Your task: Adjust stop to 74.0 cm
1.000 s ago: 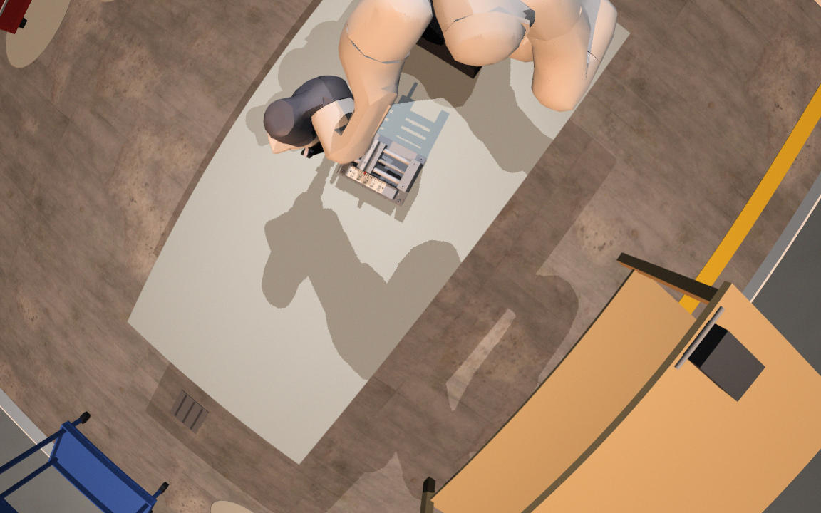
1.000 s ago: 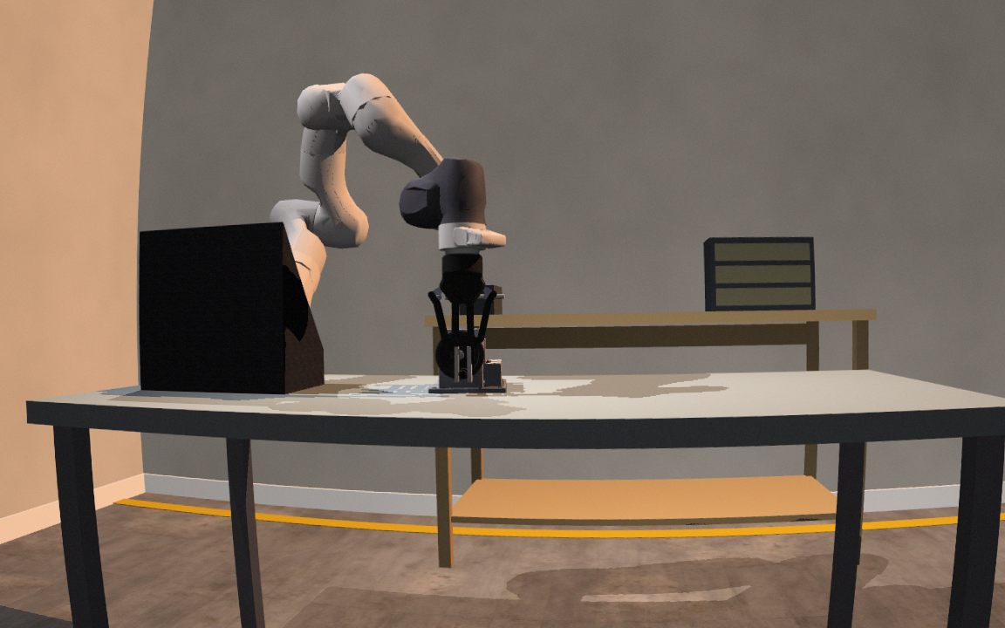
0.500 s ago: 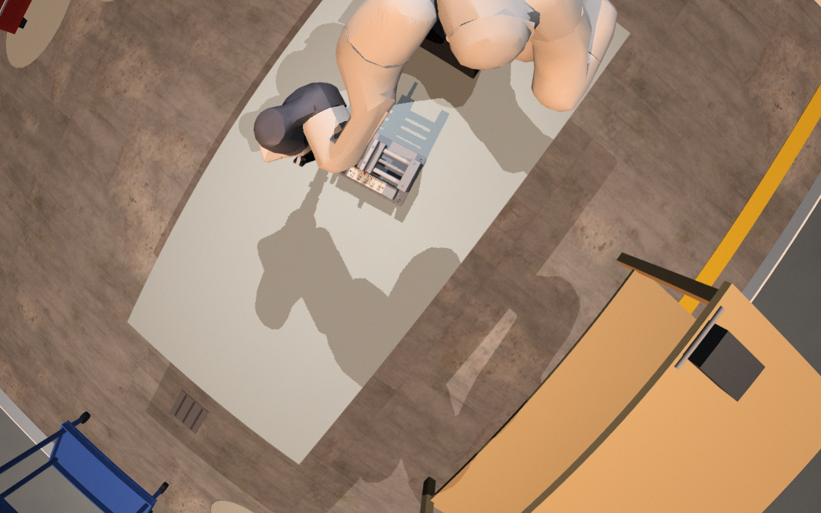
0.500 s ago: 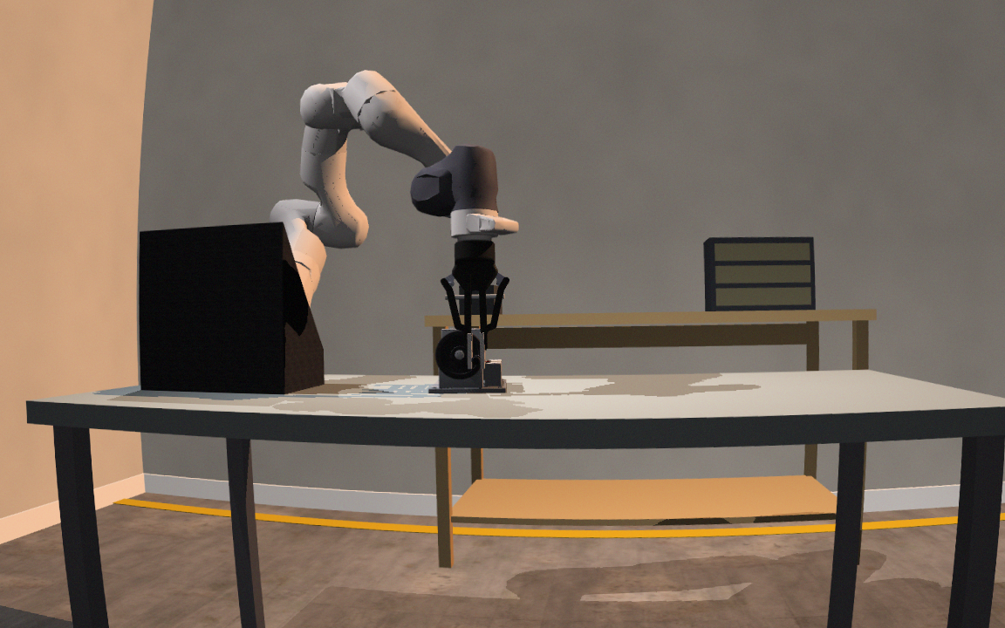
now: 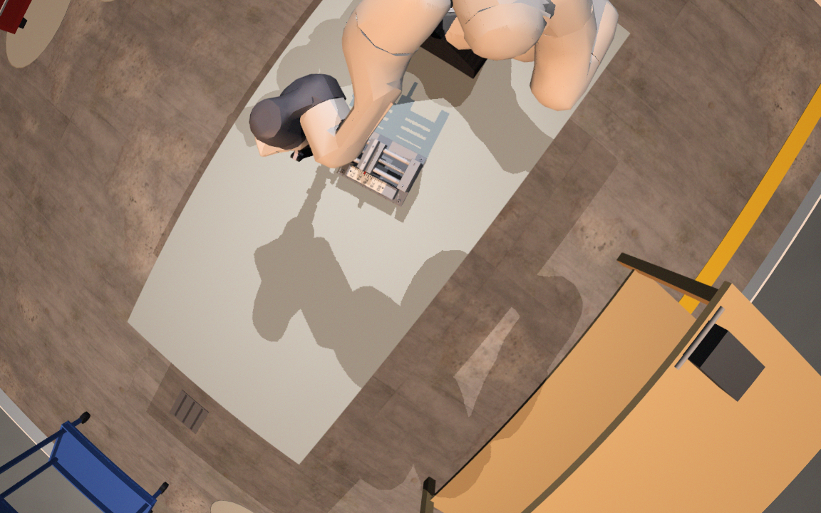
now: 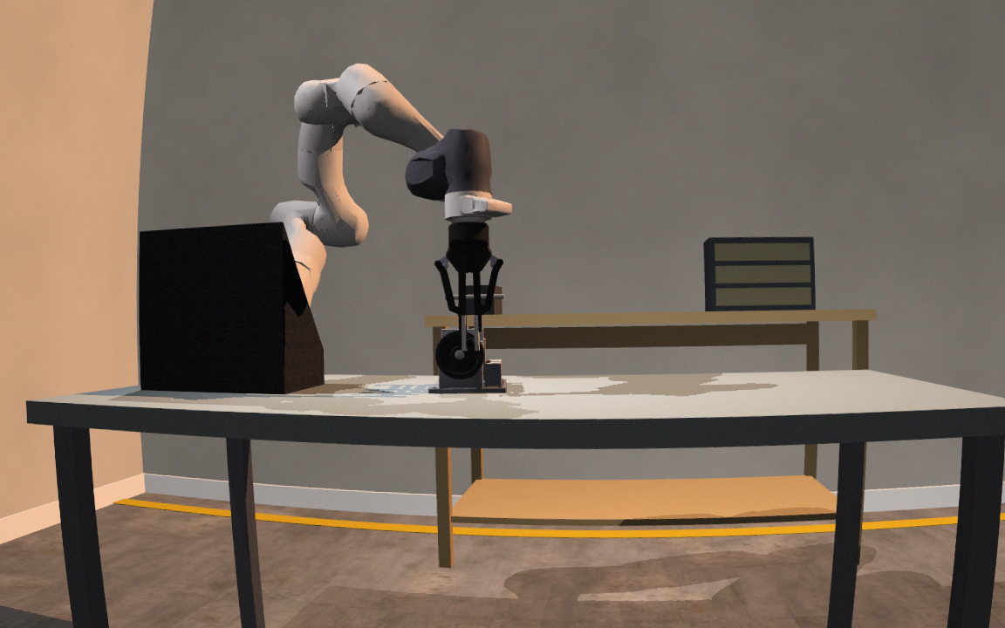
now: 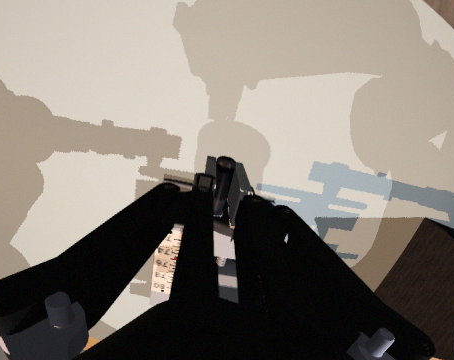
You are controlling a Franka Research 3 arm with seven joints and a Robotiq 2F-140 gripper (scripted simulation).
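My gripper is now 10 mm past the black handwheel, 20 mm to the right of it and 20 mm above it.
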